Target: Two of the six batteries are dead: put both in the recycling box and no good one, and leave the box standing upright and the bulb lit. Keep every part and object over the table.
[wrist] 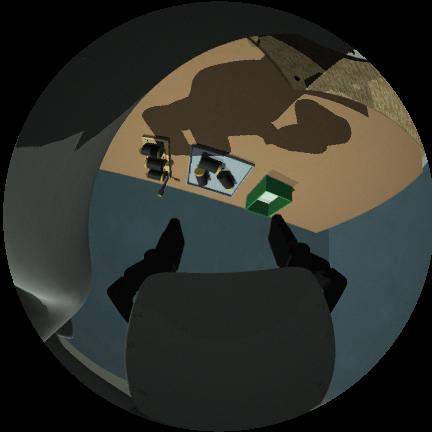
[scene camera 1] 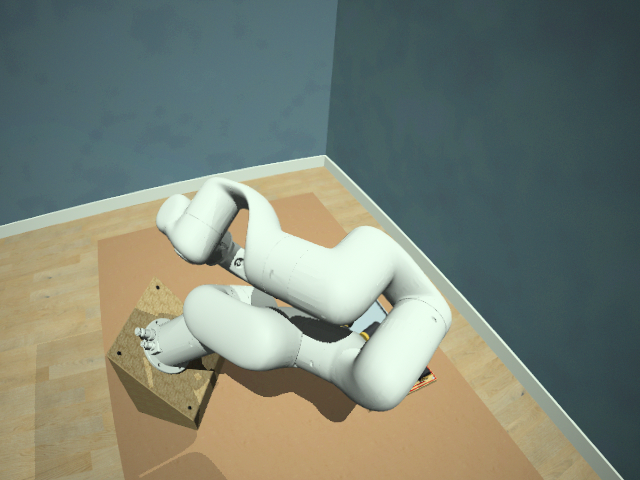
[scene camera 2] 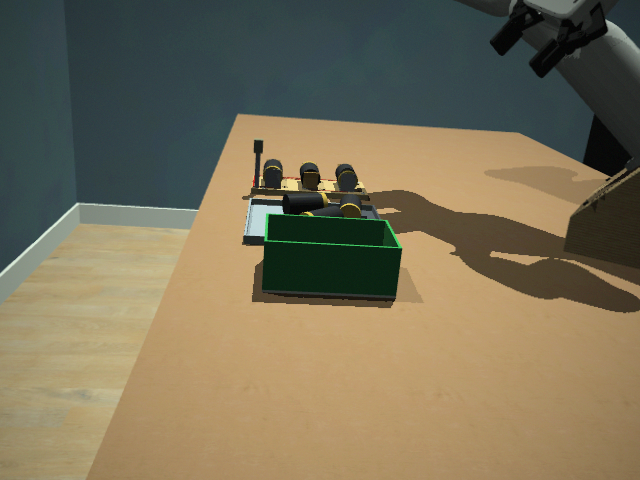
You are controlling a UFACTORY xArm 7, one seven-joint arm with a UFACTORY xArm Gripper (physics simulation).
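Places are measured from the arm's base along level axes (x ahead, y left, z up), in metres.
Where they show: gripper, fingertip midpoint: (wrist: 225,228) (scene camera 2: 514,59); arm's base at its link origin: (scene camera 1: 166,346).
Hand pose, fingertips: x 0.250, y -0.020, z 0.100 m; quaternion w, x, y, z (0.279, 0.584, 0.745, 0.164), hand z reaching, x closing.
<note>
Each offset is from my fingertips to the top centre of the thing. "spot": to the spot under its first point. Level surfaces: height alone.
My gripper (scene camera 2: 520,62) (wrist: 225,228) is open and empty, high above the table and away from the batteries. The green box {0.269 m ahead, 0.150 m left, 0.193 m down} (scene camera 2: 330,268) (wrist: 279,185) stands upright; a pale patch shows inside it in the wrist view, and no battery shows there. Three black batteries with yellow ends {0.256 m ahead, 0.082 m right, 0.216 m down} (scene camera 2: 305,203) {0.191 m ahead, 0.059 m right, 0.216 m down} (wrist: 210,164) lie in the shallow grey tray {0.247 m ahead, 0.040 m right, 0.241 m down} (scene camera 2: 261,222) (wrist: 244,172). Three more black batteries {spot: 0.290 m ahead, 0.218 m right, 0.219 m down} (scene camera 2: 272,173) {0.221 m ahead, 0.241 m right, 0.208 m down} (wrist: 154,163) are on the cream board {0.245 m down} (wrist: 165,143) behind the tray. I cannot make out a bulb or whether it is lit.
A thin black post with a small block on top (scene camera 2: 257,146) (wrist: 160,192) stands at the board's end near the table edge. The arm (scene camera 1: 289,263) hides most of the objects in scene camera 1. The arm's wooden base block (scene camera 1: 168,397) (scene camera 2: 604,227) stands on the table {0.254 m down} (scene camera 1: 289,434).
</note>
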